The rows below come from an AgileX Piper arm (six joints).
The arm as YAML. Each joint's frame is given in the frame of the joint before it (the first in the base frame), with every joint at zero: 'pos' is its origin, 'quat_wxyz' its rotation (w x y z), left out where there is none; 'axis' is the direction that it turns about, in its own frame. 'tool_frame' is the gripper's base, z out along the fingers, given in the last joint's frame.
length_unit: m
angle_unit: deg
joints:
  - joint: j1
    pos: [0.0, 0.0, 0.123]
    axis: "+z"
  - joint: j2
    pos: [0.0, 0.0, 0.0]
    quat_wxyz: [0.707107, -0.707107, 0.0, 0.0]
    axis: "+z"
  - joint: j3
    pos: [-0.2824, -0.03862, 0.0]
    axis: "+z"
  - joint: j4
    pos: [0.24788, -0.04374, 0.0]
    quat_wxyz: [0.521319, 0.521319, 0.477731, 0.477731]
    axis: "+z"
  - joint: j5
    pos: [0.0, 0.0, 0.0]
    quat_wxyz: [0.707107, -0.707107, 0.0, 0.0]
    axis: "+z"
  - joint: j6
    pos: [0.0, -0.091, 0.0]
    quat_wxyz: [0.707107, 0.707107, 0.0, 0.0]
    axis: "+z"
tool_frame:
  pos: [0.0, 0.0, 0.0]
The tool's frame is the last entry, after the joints.
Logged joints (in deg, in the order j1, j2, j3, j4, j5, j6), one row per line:
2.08, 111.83, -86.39, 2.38, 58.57, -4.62
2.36, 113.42, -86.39, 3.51, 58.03, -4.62
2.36, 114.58, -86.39, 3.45, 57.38, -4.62
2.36, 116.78, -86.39, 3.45, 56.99, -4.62
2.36, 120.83, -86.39, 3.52, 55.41, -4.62
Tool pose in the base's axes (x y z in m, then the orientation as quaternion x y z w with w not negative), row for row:
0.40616, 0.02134, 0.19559, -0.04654, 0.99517, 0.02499, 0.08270
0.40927, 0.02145, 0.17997, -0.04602, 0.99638, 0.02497, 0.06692
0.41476, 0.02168, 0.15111, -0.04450, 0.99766, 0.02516, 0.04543
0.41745, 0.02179, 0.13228, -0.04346, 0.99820, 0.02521, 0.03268
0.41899, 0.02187, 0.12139, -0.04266, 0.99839, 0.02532, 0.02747
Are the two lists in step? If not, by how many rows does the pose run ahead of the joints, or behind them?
The pose runs 2 rows ahead of the joints: the pose in row i belongs to the joints in row i + 2.
